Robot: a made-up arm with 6 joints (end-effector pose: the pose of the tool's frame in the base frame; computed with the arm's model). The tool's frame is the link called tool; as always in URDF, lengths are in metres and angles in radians. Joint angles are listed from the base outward.
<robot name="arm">
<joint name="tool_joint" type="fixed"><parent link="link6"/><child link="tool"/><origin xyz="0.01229 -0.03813 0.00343" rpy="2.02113 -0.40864 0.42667"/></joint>
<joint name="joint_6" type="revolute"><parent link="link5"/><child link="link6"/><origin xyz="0.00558 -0.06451 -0.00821" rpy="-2.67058 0.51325 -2.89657"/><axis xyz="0 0 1"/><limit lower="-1.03" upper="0.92"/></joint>
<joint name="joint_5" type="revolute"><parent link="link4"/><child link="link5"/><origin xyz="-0.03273 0.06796 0.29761" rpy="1.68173 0.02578 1.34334"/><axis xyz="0 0 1"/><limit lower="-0.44" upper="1.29"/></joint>
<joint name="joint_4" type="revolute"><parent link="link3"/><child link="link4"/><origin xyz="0.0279 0.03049 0.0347" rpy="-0.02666 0.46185 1.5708"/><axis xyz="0 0 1"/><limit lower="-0.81" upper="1.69"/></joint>
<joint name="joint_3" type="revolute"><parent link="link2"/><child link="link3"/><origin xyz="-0.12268 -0.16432 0.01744" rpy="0.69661 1.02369 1.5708"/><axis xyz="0 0 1"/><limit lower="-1.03" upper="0.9"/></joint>
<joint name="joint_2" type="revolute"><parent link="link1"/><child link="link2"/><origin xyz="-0.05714 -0.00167 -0.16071" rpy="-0.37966 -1.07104 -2.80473"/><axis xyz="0 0 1"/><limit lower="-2.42" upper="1.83"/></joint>
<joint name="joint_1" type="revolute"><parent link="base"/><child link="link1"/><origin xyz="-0.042 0.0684 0.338" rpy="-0.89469 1.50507 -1.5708"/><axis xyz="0 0 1"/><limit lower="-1.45" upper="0.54"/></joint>
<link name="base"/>
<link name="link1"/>
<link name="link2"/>
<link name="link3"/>
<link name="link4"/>
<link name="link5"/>
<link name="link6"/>
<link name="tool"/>
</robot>
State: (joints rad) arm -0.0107 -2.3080 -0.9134 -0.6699 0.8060 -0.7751
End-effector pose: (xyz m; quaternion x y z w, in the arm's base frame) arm -0.0304 0.0013 0.4237 0.3420 0.0000 -0.8954 0.2850
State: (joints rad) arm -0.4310 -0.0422 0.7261 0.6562 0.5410 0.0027
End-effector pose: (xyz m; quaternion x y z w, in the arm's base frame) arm -0.0844 0.0671 0.2694 -0.3541 -0.6715 -0.5226 0.3880
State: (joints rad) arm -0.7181 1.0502 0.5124 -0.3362 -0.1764 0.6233
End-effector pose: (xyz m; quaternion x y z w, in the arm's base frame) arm -0.1442 0.0438 0.2632 -0.0099 -0.4871 -0.6581 0.5740
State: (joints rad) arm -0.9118 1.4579 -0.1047 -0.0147 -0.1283 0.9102
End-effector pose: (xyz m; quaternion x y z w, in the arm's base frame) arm -0.1905 0.0796 0.2850 0.0540 -0.4621 -0.7844 0.4102
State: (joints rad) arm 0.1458 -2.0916 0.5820 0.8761 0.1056 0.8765
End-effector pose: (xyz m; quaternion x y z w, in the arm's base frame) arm -0.0836 0.1139 0.2879 0.4195 -0.1069 0.1644 0.8863
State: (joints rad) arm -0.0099 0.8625 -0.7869 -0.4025 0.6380 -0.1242
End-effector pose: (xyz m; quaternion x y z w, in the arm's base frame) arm -0.1867 0.2346 0.1944 -0.3828 0.2342 -0.3543 0.8204
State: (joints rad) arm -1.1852 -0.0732 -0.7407 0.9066 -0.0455 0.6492
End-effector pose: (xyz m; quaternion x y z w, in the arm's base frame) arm -0.1274 0.1351 0.3903 -0.6010 -0.1961 -0.2871 0.7197
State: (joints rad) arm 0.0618 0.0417 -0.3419 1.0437 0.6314 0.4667
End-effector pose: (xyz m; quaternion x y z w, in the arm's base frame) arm -0.1271 0.0752 0.3008 -0.2986 -0.4447 -0.6714 0.5121
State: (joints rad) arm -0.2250 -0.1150 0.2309 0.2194 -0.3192 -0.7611
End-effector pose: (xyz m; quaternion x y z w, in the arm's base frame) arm -0.1537 0.0976 0.2363 -0.3999 -0.6269 -0.2748 0.6096
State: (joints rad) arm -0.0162 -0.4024 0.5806 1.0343 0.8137 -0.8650
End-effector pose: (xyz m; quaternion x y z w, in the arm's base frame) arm -0.0485 0.0597 0.2657 -0.6272 -0.5298 -0.5459 0.1673
